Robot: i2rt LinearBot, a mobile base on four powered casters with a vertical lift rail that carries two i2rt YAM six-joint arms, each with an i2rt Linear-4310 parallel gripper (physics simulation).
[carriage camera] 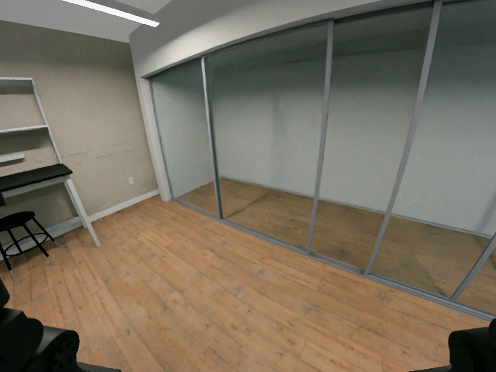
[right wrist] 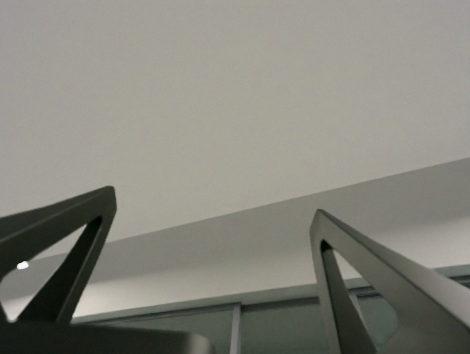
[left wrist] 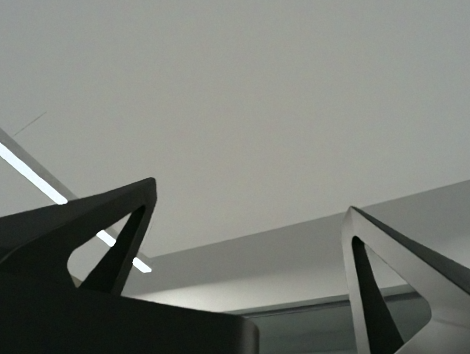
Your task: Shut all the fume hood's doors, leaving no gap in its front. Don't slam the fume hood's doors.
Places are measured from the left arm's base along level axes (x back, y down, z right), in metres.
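Pixels of known places: left gripper, between the fingertips: [left wrist: 250,202]; right gripper, between the fingertips: [right wrist: 217,208].
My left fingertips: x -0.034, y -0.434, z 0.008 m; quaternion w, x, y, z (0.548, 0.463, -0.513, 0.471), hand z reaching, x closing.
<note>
Behind a point stands the place of what it marks.
The fume hood [carriage camera: 265,236] {x -1.466, y 0.836, z 0.427 m} is a wide, wall-high front with a grey bottom track, crossing the carriage camera view from left of centre to the right edge. Its grey upright door edges show as a left upright [carriage camera: 211,145] {x -1.831, y -0.103, z -0.140 m}, a middle upright [carriage camera: 321,135] {x -1.211, y -0.256, z 0.810 m}, a right upright [carriage camera: 411,130] {x -0.925, y -0.326, z 1.253 m} and a far-right upright [carriage camera: 472,270] {x -0.607, y 0.512, z 1.757 m}. The spacing between them is uneven. Which bays have glass is hard to tell. An upright [right wrist: 236,327] {x -1.203, y -0.870, z 0.823 m} also shows low in the right wrist view. My left gripper [left wrist: 250,202] {x -0.034, y -0.434, z 0.008 m} and right gripper [right wrist: 215,199] {x -0.033, y -0.435, z 0.639 m} are open and empty, pointing up toward the ceiling, apart from the doors.
A black-topped desk [carriage camera: 35,177] {x -1.165, y -0.029, z -1.719 m} with shelves above and a black stool [carriage camera: 17,219] {x -0.989, y 0.326, z -1.943 m} stand at the left by the beige wall [carriage camera: 100,110] {x -2.273, y -0.614, z -1.784 m}. The wooden floor [carriage camera: 200,285] {x -0.884, y 0.885, z -0.150 m} lies before the hood. Parts of my black arms show at both lower corners of the carriage camera view.
</note>
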